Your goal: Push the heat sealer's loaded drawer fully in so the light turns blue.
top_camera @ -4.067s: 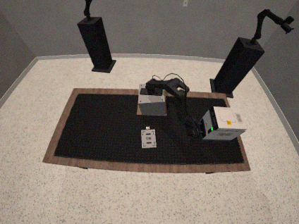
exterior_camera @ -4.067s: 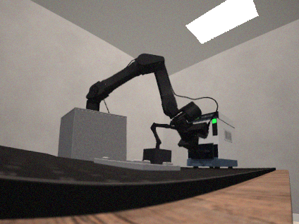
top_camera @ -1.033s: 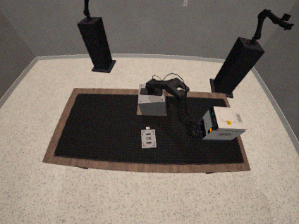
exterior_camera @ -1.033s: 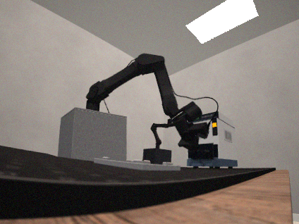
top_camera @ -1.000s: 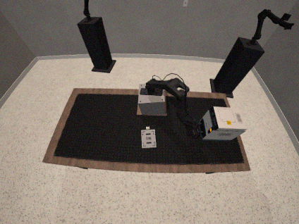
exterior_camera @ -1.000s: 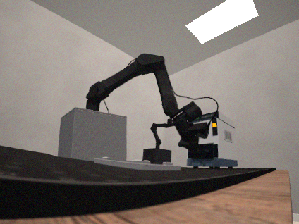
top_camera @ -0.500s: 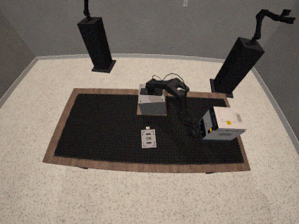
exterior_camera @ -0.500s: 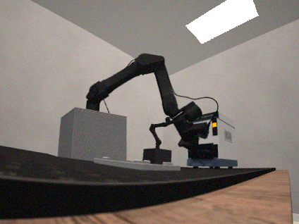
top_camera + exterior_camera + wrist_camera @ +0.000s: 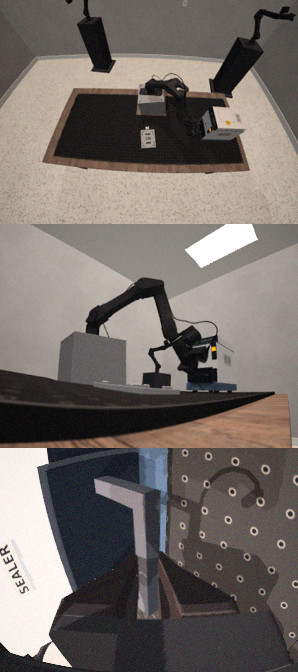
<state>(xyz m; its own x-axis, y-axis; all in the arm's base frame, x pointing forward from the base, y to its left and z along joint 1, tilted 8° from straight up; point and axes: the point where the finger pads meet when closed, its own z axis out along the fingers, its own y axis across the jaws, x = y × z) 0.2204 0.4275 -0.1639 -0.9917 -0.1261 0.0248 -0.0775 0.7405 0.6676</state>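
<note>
Now: the sealer drawer 10 mm behind my hand, 110 mm to the left of it and 10 mm below it.
</note>
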